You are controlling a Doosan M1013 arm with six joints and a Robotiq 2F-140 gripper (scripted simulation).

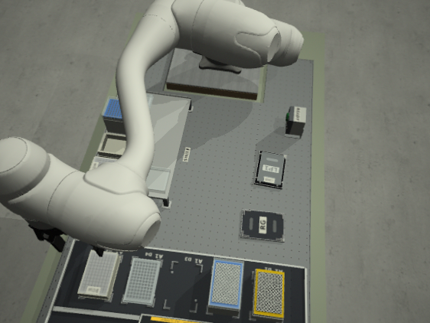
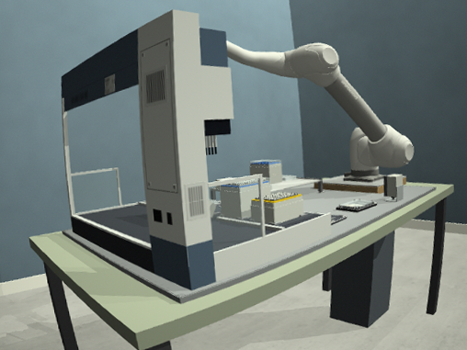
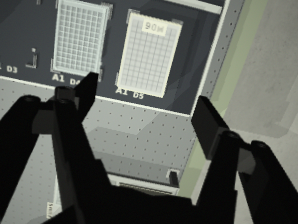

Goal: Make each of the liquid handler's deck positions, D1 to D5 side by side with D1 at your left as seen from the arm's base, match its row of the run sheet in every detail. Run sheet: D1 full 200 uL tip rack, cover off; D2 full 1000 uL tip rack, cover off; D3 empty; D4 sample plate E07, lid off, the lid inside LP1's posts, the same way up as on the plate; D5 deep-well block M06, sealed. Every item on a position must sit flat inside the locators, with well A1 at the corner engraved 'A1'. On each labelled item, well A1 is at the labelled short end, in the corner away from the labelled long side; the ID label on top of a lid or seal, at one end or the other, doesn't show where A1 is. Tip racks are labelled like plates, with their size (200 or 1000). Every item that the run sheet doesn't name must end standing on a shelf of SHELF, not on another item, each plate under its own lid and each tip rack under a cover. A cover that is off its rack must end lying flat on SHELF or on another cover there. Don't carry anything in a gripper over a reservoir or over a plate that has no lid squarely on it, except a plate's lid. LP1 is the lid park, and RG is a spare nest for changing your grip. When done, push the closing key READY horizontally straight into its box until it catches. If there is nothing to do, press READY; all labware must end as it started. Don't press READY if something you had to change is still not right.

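My gripper is now 37 cm to the right of the blue-rimmed tip rack, 18 cm above it and 1 cm past it. From my hand the other things lie so: beige trough: 44 cm behind, 24 cm below, 7 cm to the right; then clear sample plate: 25 cm below, 12 cm to the left; then deep-well block M06: 23 cm below, 1 cm ahead.
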